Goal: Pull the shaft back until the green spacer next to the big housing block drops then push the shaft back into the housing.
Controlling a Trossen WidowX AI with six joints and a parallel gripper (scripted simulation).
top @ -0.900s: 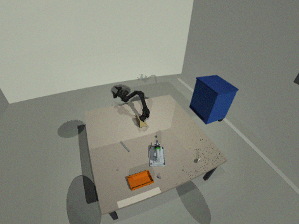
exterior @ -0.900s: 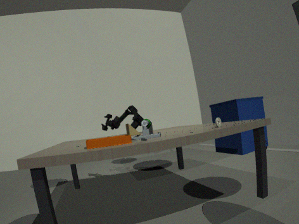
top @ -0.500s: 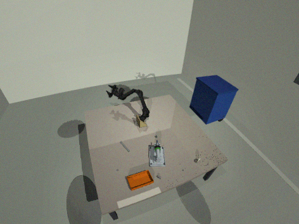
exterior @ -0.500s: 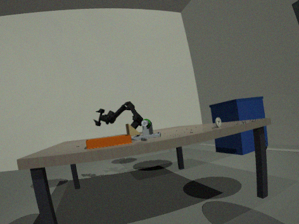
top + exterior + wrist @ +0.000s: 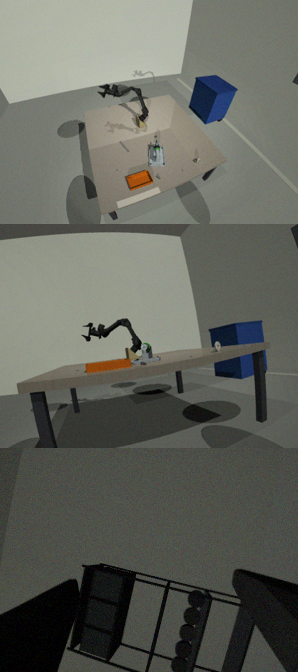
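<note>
Now: gripper tip 800 mm short of the dark shaft, 450 mm to the right of it and 260 mm above it. The rest, counted from my gripper tip: orange tray (1050 mm ahead, 330 mm below, 200 mm to the left); thin grey bar (650 mm ahead, 330 mm below, 160 mm to the left).
</note>
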